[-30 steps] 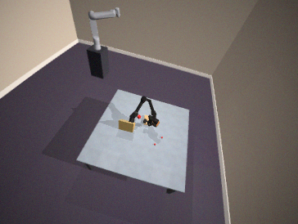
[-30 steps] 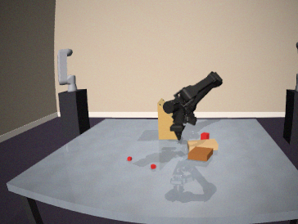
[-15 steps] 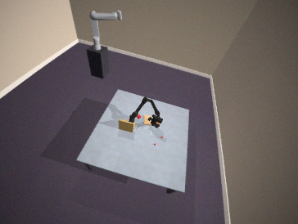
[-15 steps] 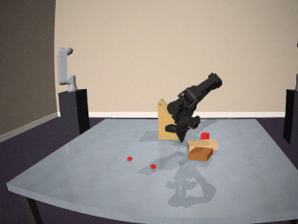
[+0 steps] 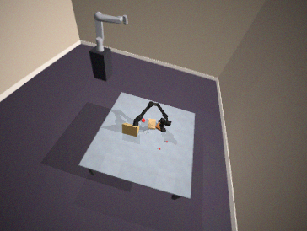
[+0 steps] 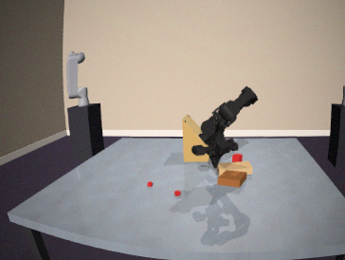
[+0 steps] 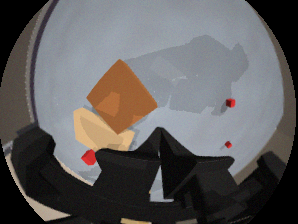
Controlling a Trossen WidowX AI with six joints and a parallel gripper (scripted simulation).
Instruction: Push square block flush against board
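My gripper tip is 280 mm past the red cube, 90 mm to the right of it and 50 mm above it. From my gripper tip the other things lie so: tan board (140 mm behind, 80 mm to the left, 50 mm below); brown square block (80 mm to the left, 50 mm below, 20 mm behind).
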